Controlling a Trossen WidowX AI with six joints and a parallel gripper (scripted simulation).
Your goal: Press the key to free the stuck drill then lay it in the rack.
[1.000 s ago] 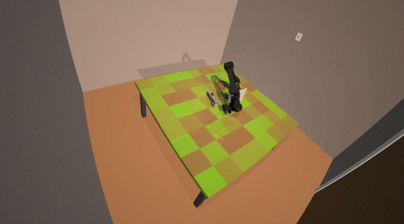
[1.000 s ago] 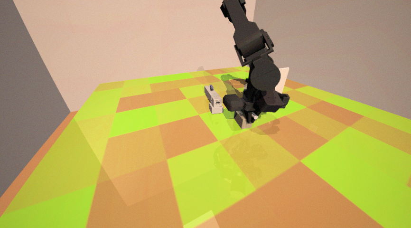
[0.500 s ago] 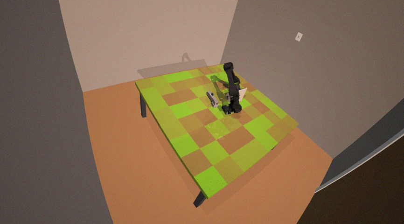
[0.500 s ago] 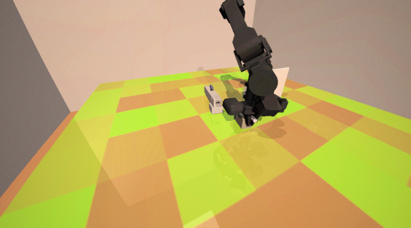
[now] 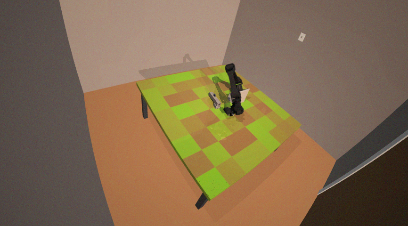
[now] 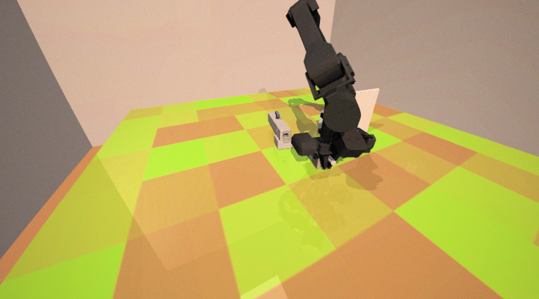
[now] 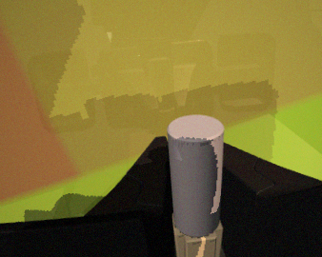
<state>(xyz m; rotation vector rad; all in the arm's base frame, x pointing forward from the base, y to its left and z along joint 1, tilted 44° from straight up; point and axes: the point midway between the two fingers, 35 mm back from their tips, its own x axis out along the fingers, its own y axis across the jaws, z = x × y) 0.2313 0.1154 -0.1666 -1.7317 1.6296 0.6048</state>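
Right now the drill is 40 mm to the right of my gripper tip and 30 mm above it. Round my gripper tip: key 250 mm to the right, 40 mm ahead, 40 mm above; then grey rack 50 mm to the right, 10 mm behind; then holder block 220 mm to the right, 50 mm ahead, 20 mm above.
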